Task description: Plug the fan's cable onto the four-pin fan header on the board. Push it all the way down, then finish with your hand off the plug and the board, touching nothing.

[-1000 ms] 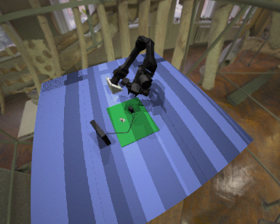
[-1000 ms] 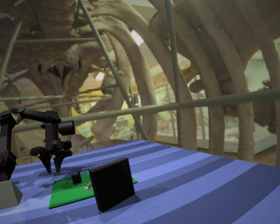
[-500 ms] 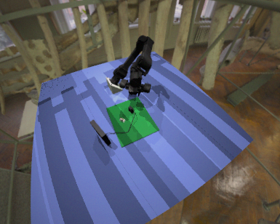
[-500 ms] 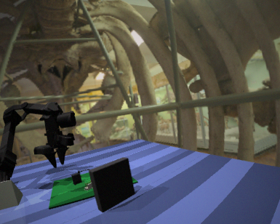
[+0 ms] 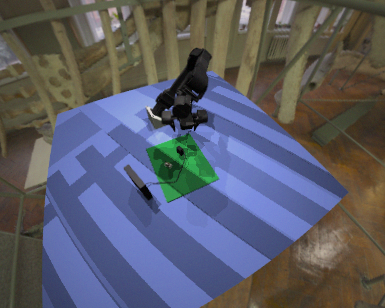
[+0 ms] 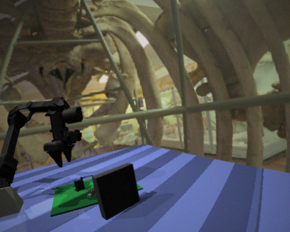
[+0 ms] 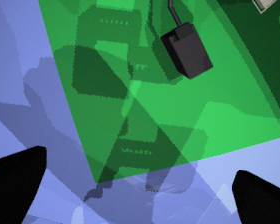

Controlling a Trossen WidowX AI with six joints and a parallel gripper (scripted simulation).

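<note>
Right now my gripper tip is 30 mm short of the fan plug, 50 mm to the left of it and 80 mm above it. Round my gripper tip: green board: 80 mm ahead, 70 mm to the right, 120 mm below; white four-pin header: 70 mm ahead, 120 mm to the right, 110 mm below; black cable: 60 mm ahead, 40 mm to the right, 70 mm below.
</note>
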